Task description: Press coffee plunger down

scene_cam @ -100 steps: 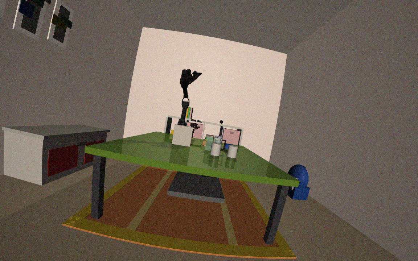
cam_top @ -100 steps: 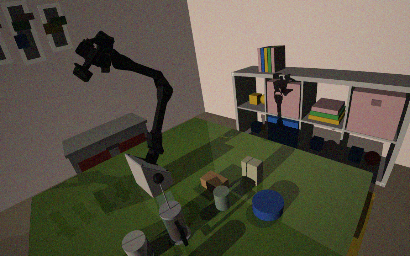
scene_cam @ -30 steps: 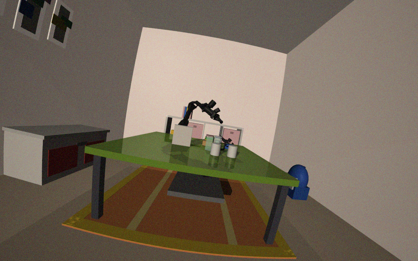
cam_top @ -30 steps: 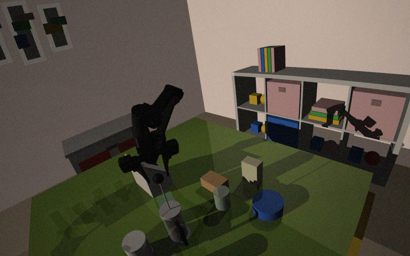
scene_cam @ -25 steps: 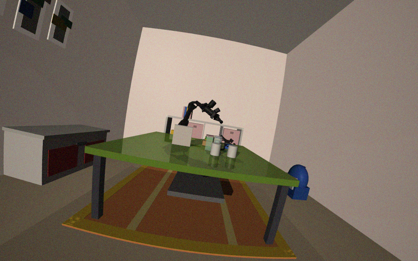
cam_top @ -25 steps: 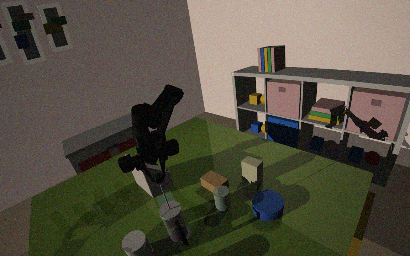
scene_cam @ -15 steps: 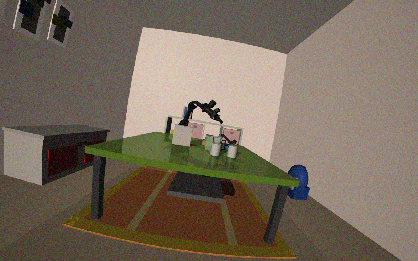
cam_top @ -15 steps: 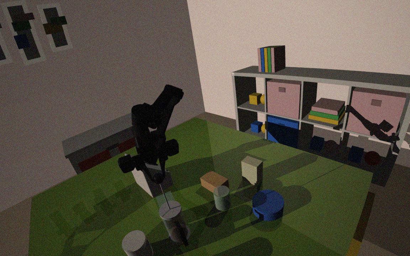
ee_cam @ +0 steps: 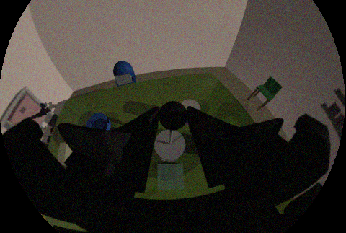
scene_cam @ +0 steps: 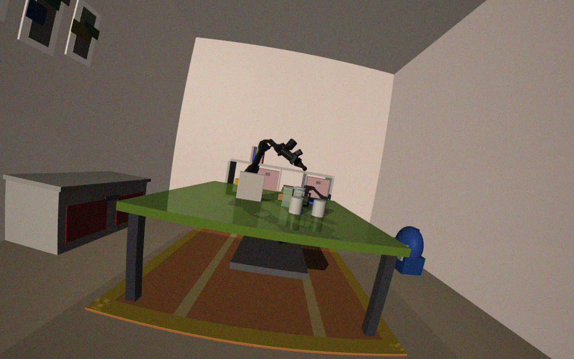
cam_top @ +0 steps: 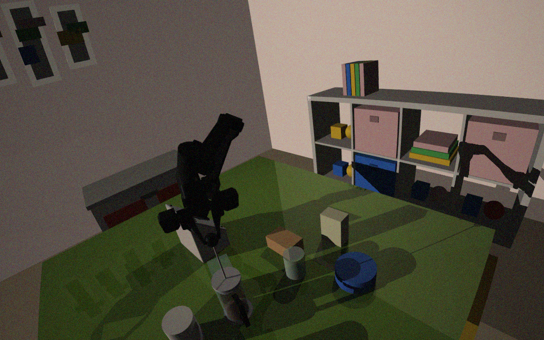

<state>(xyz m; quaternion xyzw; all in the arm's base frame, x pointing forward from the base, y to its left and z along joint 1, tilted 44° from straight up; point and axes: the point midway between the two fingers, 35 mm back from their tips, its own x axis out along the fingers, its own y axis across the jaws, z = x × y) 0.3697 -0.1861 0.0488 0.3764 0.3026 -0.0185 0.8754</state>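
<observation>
The coffee press is 140 mm below my gripper tip and 10 mm ahead of it. Round my gripper tip: brown box (270 mm to the left, 250 mm below, 90 mm behind); then blue round tin (310 mm to the left, 250 mm below, 160 mm ahead); then beige block (410 mm to the left, 220 mm below, 10 mm ahead).
</observation>
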